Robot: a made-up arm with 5 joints.
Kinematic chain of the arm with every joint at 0, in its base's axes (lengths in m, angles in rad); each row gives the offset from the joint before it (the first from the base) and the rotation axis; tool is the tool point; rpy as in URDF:
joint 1: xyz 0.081 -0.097 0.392 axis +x
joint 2: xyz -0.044 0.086 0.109 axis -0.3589 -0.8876 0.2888
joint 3: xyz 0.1 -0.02 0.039 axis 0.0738 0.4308 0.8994
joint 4: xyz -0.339 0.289 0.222 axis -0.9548 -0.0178 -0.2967
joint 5: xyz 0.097 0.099 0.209 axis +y
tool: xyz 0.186 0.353 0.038 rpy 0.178 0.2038 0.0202
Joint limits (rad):
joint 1: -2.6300..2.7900
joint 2: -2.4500..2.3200
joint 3: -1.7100..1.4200
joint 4: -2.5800..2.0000
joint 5: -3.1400..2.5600
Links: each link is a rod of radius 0.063 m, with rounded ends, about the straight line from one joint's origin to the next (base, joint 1, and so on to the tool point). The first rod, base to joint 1, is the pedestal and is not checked.
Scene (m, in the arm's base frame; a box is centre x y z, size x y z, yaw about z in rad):
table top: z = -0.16
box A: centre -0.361 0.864 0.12 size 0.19 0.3 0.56 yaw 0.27
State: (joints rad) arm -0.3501 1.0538 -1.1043 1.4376 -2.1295
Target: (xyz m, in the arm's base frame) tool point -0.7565 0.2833 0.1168
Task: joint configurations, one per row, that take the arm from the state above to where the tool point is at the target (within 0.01 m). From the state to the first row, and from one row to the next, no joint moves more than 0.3 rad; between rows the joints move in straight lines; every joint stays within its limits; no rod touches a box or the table.
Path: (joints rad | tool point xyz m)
1: -0.2811 1.0526 -0.8285 1.3804 -2.0211 | 0.3269 0.7332 0.3537
2: -0.2122 1.0514 -0.5526 1.3231 -1.9127 | 0.2223 0.7312 0.2495
3: -0.1432 1.0502 -0.2768 1.2659 -1.8042 | 0.0908 0.7065 0.1674
4: -0.1960 1.0277 -0.0430 1.0644 -1.9221 | -0.1230 0.6501 0.0139
5: -0.2488 1.0052 0.1907 0.8629 -2.0400 | -0.3560 0.5382 -0.0528
6: -0.3016 0.9827 0.4245 0.6614 -2.1579 | -0.5773 0.4039 -0.0168
7: -0.3544 0.9602 0.6583 0.4599 -2.2758 | -0.7565 0.2833 0.1168

